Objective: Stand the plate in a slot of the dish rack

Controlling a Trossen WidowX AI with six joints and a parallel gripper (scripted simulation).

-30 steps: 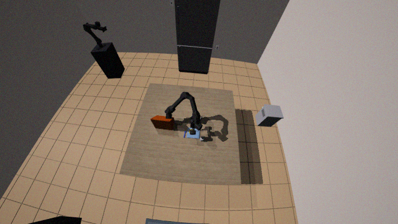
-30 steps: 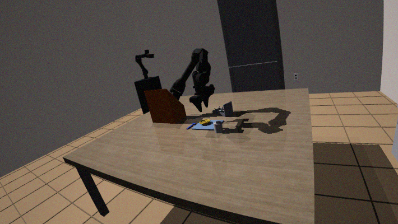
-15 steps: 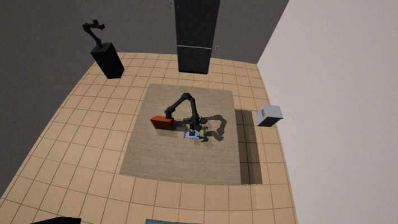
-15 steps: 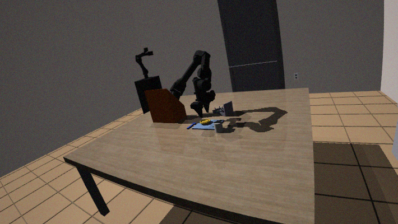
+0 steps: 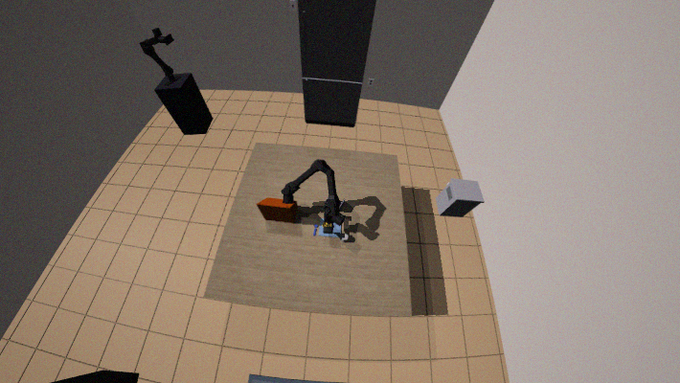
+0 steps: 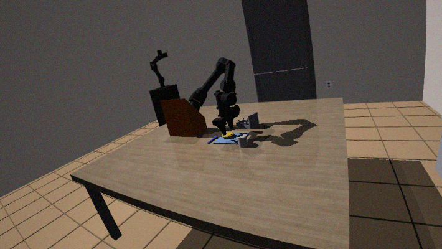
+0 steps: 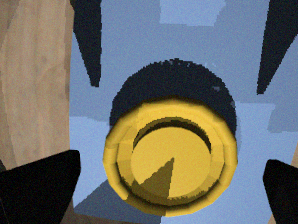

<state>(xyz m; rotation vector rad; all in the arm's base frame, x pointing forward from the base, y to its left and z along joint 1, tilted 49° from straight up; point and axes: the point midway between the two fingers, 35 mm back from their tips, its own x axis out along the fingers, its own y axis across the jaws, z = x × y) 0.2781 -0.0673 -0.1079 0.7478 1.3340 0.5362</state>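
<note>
My gripper tip is 10 mm past the yellow plate and 20 mm above it. The rest, counted from my gripper tip: white cup (110 mm ahead, 100 mm to the right, 10 mm below); then grey dish rack (50 mm ahead, 180 mm to the left, 10 mm below); then blue mat (10 mm ahead, 10 mm to the right, 30 mm below).
</note>
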